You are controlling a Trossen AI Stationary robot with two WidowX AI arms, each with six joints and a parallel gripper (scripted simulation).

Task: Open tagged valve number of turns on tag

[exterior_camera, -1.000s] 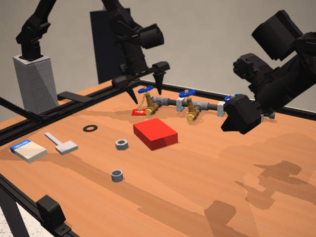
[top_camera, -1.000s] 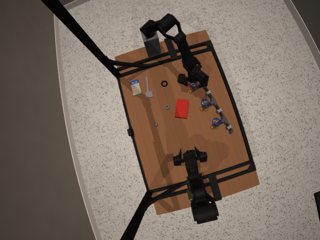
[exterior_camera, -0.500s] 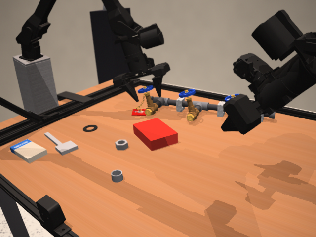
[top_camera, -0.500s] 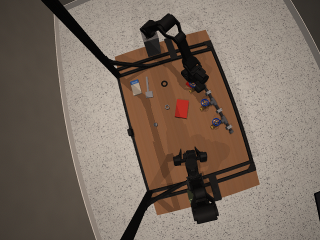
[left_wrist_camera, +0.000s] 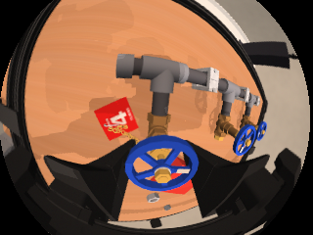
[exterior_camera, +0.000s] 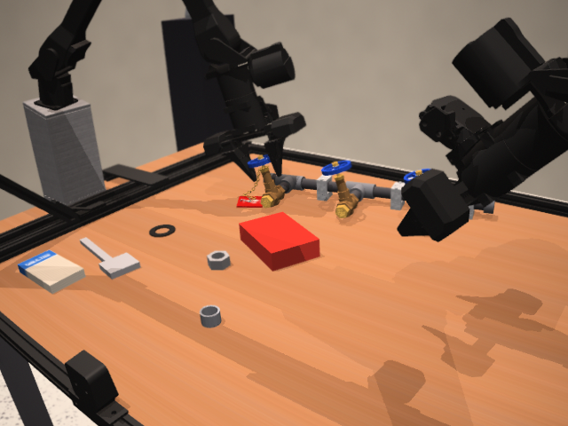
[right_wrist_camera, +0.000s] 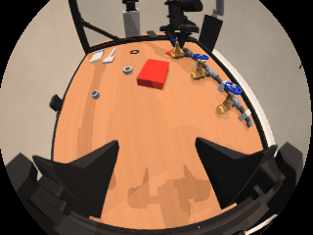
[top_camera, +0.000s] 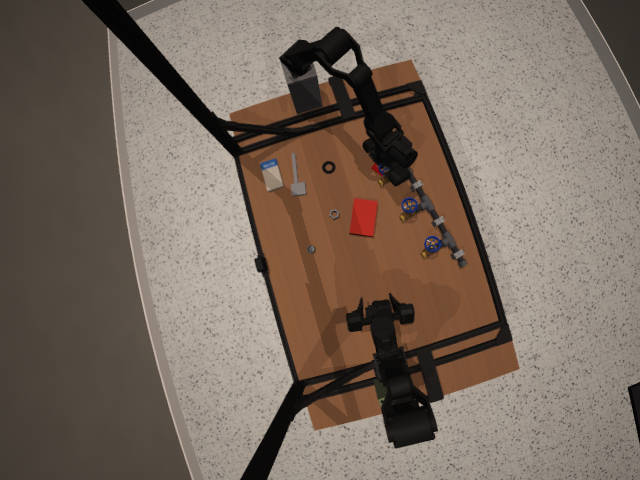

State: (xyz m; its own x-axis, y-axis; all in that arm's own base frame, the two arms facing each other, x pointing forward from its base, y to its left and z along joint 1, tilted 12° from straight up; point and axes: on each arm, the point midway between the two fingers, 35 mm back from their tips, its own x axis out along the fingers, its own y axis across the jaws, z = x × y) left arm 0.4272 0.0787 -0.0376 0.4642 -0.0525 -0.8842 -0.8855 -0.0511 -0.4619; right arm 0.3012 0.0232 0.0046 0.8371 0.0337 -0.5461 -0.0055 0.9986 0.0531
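My left gripper is now 1 cm past the red tag, 4 cm to the right of it and 9 cm above it. From my left hand the other things lie so: box: 38 cm behind, 12 cm to the left, 8 cm below; red block: 11 cm behind, 12 cm to the right, 8 cm below; grey t-shaped piece: 30 cm behind, 8 cm to the left, 9 cm below.
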